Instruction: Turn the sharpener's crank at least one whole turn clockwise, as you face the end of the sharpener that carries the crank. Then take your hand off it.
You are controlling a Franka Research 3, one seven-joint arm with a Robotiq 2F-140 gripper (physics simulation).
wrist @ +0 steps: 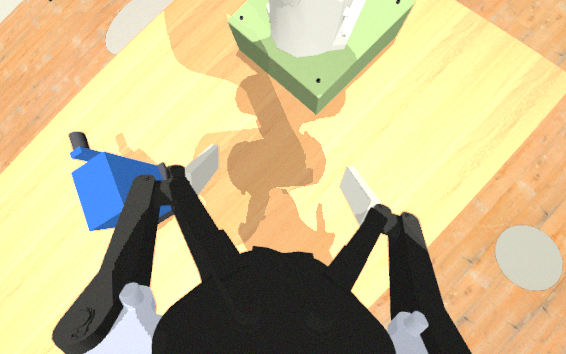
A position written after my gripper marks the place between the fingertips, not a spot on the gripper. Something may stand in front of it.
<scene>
I see my gripper [282, 166] and a blue sharpener [102, 184].
</scene>
